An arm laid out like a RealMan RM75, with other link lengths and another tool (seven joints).
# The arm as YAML. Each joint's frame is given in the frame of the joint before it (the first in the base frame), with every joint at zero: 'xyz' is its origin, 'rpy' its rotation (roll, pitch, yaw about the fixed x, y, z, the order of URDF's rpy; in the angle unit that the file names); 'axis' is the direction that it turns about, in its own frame. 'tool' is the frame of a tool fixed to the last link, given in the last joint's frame.
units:
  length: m
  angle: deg
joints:
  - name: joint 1
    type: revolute
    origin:
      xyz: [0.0, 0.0, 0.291]
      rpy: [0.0, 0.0, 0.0]
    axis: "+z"
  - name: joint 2
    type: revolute
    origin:
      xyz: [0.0, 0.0, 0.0]
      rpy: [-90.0, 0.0, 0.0]
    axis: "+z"
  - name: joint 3
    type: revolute
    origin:
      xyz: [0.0, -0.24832, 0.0]
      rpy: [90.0, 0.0, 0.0]
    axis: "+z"
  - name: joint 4
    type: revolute
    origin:
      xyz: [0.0, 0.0, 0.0]
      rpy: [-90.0, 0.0, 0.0]
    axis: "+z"
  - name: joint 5
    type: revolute
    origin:
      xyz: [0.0, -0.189, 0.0]
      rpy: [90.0, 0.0, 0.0]
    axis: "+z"
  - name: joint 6
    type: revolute
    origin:
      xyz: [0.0, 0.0, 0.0]
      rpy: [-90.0, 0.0, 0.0]
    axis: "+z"
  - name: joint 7
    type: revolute
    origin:
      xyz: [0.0, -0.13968, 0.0]
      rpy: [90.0, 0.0, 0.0]
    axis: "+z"
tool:
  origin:
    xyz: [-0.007, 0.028, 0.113]
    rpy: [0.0, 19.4, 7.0]
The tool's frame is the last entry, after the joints.
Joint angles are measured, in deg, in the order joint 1, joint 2, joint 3, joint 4, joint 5, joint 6, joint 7. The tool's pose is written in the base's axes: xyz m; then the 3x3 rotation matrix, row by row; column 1 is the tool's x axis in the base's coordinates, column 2 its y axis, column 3 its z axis. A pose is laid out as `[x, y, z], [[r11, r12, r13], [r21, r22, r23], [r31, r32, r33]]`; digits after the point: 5 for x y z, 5 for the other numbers.
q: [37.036, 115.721, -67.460, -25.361, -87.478, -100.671, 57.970]
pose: [0.09726, 0.24924, -0.04654], [[0.92821, -0.03799, -0.37012], [-0.08219, -0.99114, -0.10439], [-0.36287, 0.12731, -0.92310]]
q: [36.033, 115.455, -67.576, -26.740, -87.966, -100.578, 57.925]
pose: [0.10265, 0.24871, -0.04559], [[0.93379, -0.03462, -0.35614], [-0.07305, -0.99279, -0.09505], [-0.35028, 0.11477, -0.92959]]
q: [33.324, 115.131, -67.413, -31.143, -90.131, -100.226, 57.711]
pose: [0.11672, 0.24668, -0.04471], [[0.95012, -0.01593, -0.31147], [-0.03928, -0.99685, -0.06883], [-0.30940, 0.07763, -0.94776]]
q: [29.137, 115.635, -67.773, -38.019, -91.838, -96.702, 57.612]
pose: [0.13286, 0.25332, -0.04927], [[0.96821, -0.01365, -0.24975], [-0.01053, -0.99985, 0.01382], [-0.24990, -0.01075, -0.96821]]
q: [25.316, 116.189, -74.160, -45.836, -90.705, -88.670, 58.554]
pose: [0.14231, 0.26278, -0.06488], [[0.98642, 0.00330, -0.16418], [0.01895, -0.99541, 0.09382], [-0.16312, -0.09566, -0.98196]]
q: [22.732, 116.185, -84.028, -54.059, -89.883, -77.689, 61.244]
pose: [0.14400, 0.27277, -0.08659], [[0.99693, 0.04438, -0.06446], [0.05425, -0.98554, 0.16055], [-0.05641, -0.16355, -0.98492]]
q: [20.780, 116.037, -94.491, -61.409, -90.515, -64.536, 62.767]
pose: [0.14231, 0.28434, -0.11020], [[0.99301, 0.11606, 0.02143], [0.10680, -0.96095, 0.25527], [0.05022, -0.25119, -0.96663]]
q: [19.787, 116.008, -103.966, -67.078, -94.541, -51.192, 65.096]
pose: [0.14202, 0.29628, -0.13184], [[0.97456, 0.20087, 0.09943], [0.15300, -0.92039, 0.35982], [0.16380, -0.33545, -0.92771]]
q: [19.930, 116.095, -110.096, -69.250, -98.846, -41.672, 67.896]
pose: [0.14290, 0.30706, -0.14492], [[0.95611, 0.25420, 0.14572], [0.16834, -0.88362, 0.43689], [0.23982, -0.39318, -0.88763]]
